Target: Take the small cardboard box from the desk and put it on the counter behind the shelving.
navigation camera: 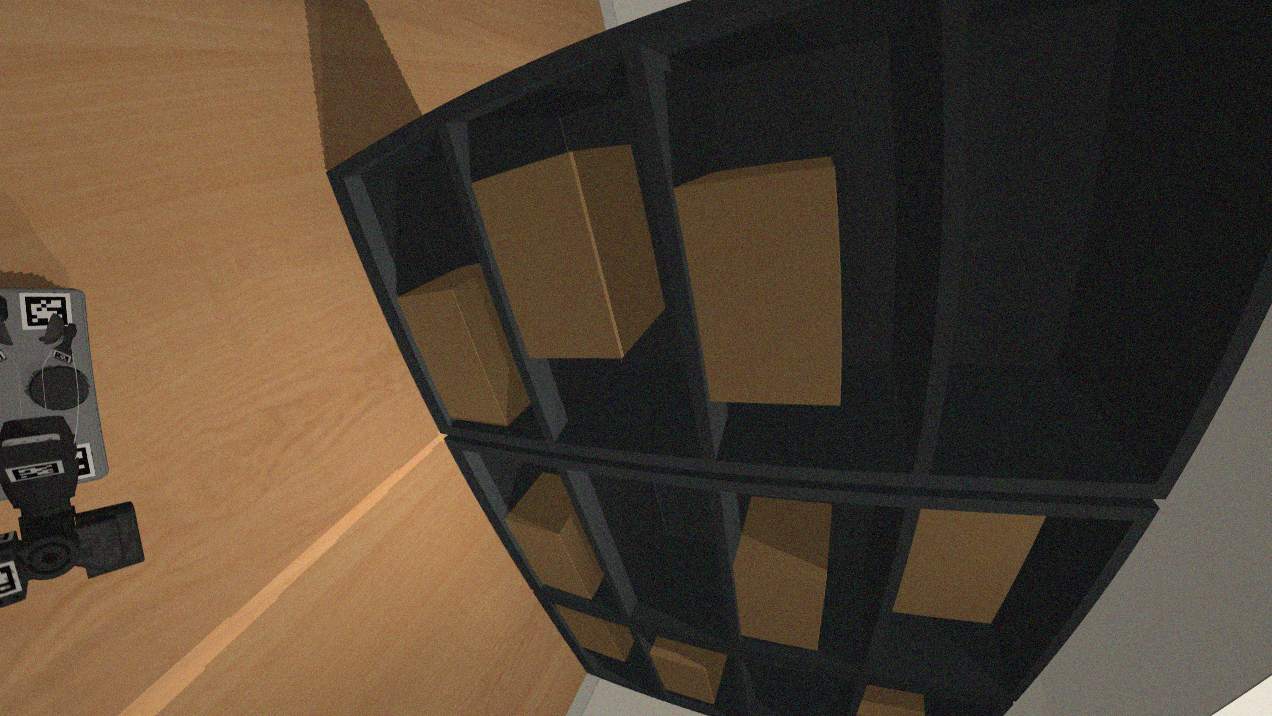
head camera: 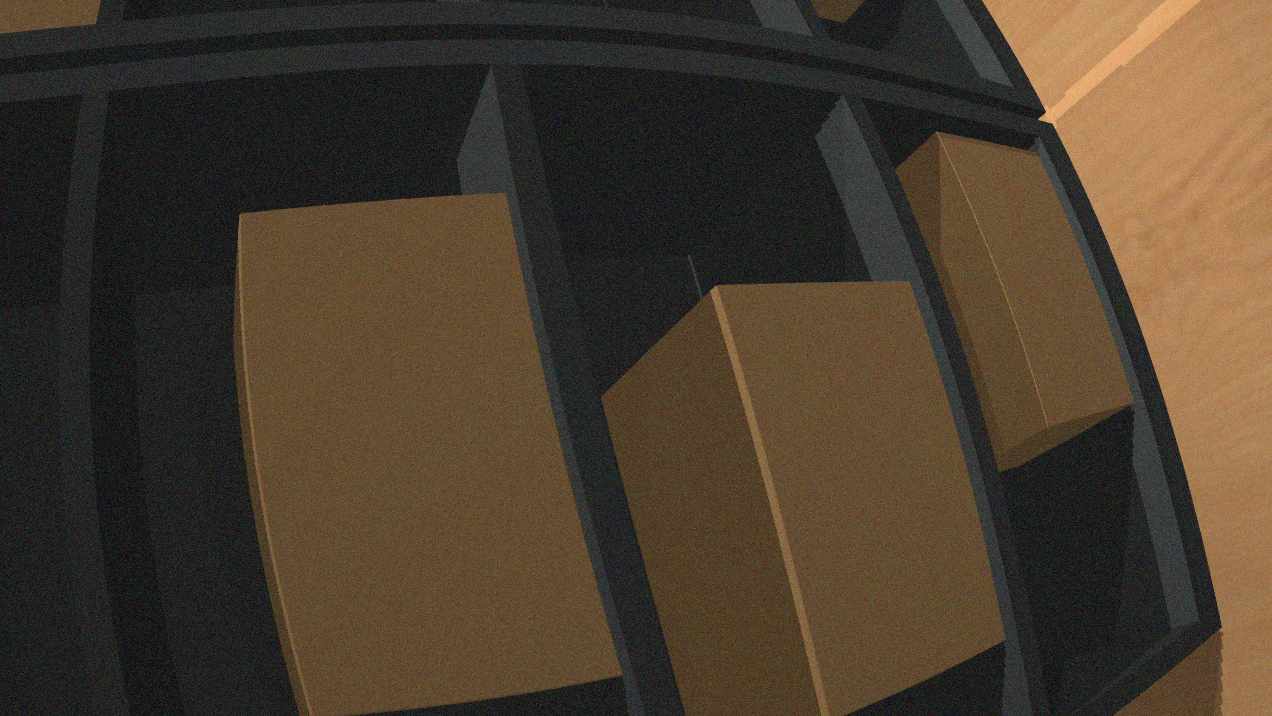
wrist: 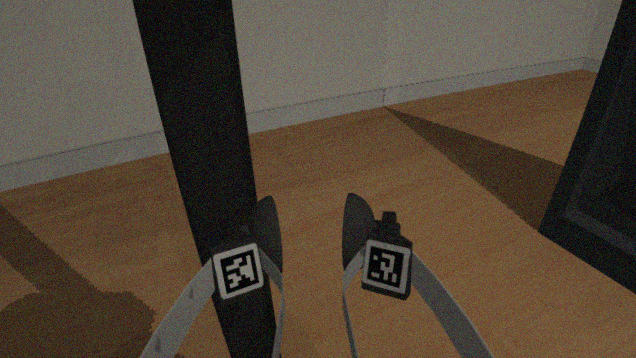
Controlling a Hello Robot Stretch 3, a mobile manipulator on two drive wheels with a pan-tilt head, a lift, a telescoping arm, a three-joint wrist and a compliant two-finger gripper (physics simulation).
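Seen in the pictures: gripper, fingertip midpoint: (navigation camera: 27, 314) (wrist: 311, 221); robot's base, origin of the base link: (navigation camera: 59, 384).
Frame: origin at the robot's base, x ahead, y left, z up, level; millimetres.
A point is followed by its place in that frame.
My gripper (wrist: 311, 221) @(x -13, y 107, z 424 mm) (navigation camera: 28, 327) @(x -13, y 107, z 424 mm) is open, with its two fingertips apart and bare floor showing between them in the wrist view. The dark shelving (head camera: 534, 53) @(x 923, y -283, z 941 mm) (navigation camera: 801, 472) @(x 922, y -282, z 1186 mm) (wrist: 575, 192) @(x 599, y 508, z 136 mm) fills much of the head and navigation views and stands at the right edge of the wrist view, apart from the gripper. Cardboard boxes stand in its compartments, among them a large box (head camera: 418, 444) @(x 784, y 88, z 1114 mm) (navigation camera: 769, 293) @(x 779, y 97, z 1136 mm). The desk and the counter do not show. I cannot identify the small cardboard box from the desk in any view.
The robot's grey base (navigation camera: 96, 409) @(x 46, y -45, z 150 mm) shows at the left edge of the navigation view, with wooden floor (navigation camera: 249, 266) @(x 365, y 249, z 1 mm) between it and the shelving. In the wrist view, a black post (wrist: 205, 125) rises behind the left finger, and a pale wall (wrist: 400, 45) @(x 473, y 1546, z 280 mm) stands beyond the floor.
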